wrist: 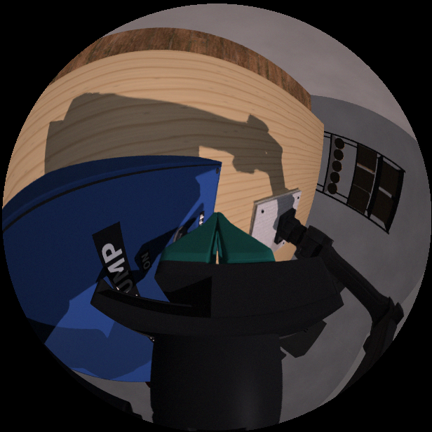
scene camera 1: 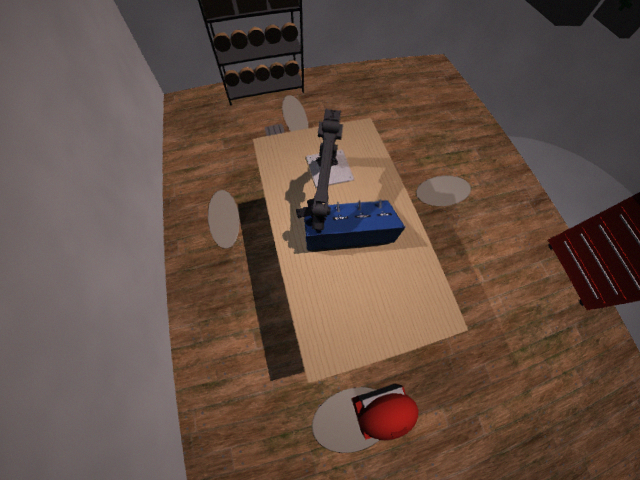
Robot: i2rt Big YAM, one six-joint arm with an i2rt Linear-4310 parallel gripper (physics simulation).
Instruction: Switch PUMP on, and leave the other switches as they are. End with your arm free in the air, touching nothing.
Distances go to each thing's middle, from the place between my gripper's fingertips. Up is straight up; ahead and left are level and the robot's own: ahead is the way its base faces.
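Labels:
The blue switch box (scene camera 1: pixel 371 224) is what I measure my gripper from. My gripper is 150 mm short of the box and 170 mm to the right of it, and it is also 30 mm above it.

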